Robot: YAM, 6 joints.
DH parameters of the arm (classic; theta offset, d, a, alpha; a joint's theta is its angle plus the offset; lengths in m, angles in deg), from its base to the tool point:
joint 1: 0 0.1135 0.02 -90
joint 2: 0 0 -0.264 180
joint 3: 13.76 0 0.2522 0
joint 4: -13.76 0 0.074 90
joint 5: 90 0 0 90
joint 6: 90 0.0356 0 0
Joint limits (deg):
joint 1: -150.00..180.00
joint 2: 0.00..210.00
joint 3: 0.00..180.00
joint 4: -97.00..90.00
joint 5: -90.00..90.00
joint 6: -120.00..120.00
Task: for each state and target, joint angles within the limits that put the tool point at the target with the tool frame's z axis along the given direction. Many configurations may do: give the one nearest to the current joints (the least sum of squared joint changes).
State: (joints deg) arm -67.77 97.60 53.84 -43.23 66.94 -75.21
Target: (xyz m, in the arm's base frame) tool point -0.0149 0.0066 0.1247 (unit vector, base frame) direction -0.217 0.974 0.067
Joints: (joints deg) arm -104.34 104.97 4.52 -83.86 26.83 -75.21
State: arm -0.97 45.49 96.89 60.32 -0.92 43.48
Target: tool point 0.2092 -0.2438 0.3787 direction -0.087 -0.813 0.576
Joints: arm -45.34 88.17 57.30 78.96 39.29 43.48
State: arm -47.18 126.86 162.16 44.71 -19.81 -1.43
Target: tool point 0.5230 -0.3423 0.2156 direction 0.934 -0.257 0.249
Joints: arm -34.23 160.65 143.79 32.06 -18.23 -1.43
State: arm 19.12 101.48 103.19 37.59 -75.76 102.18
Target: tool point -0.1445 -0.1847 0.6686 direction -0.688 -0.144 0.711
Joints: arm 56.25 57.37 145.26 37.33 -29.48 102.18
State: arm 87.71 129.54 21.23 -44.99 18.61 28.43
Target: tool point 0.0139 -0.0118 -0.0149 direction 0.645 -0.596 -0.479
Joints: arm 133.89 160.16 7.40 1.41 2.95 28.43
